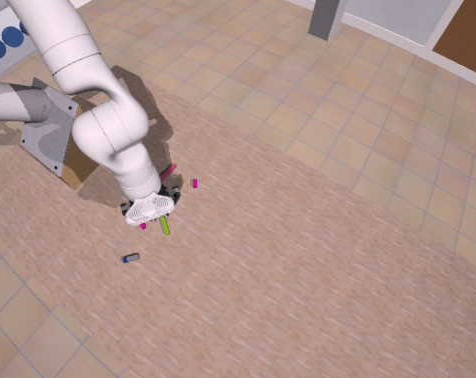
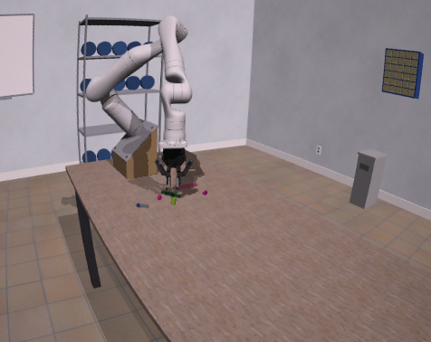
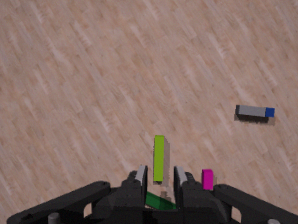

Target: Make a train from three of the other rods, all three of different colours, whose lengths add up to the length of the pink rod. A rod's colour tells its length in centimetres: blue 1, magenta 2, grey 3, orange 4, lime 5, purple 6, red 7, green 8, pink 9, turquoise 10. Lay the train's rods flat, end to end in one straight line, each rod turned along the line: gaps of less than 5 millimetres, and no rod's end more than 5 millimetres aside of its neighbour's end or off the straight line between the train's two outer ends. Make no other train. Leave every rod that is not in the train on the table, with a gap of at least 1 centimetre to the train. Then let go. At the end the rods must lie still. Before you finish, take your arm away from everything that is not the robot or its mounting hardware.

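Right now the lime rod is 70 mm below my hand. Also, from my hand: green rod: 60 mm behind, 10 mm to the left, 70 mm below; then grey rod: 120 mm to the right, 70 mm below; then blue rod: 10 mm behind, 130 mm to the right, 70 mm below.
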